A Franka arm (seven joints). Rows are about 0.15 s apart.
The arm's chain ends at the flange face. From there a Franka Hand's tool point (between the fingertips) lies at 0.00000 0.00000 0.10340 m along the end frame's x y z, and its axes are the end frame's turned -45 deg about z.
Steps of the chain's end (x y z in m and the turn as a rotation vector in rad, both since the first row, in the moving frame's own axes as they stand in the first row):
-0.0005, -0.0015, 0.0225, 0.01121, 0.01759, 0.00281
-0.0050, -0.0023, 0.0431, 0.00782, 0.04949, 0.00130
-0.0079, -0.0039, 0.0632, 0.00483, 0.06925, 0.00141
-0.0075, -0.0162, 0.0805, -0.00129, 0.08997, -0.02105
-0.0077, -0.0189, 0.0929, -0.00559, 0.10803, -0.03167
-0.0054, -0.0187, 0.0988, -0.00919, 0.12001, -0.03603
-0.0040, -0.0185, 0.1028, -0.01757, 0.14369, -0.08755
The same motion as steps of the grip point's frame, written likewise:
0.0028, -0.0009, 0.0225, -0.00451, 0.02036, 0.00281
0.0023, -0.0021, 0.0430, -0.02947, 0.04052, 0.00130
0.0026, -0.0036, 0.0630, -0.04555, 0.05238, 0.00141
0.0127, -0.0102, 0.0801, -0.06453, 0.06271, -0.02105
0.0155, -0.0106, 0.0923, -0.08034, 0.07244, -0.03167
0.0177, -0.0078, 0.0981, -0.09136, 0.07836, -0.03603
0.0199, -0.0046, 0.1017, -0.11403, 0.08918, -0.08755

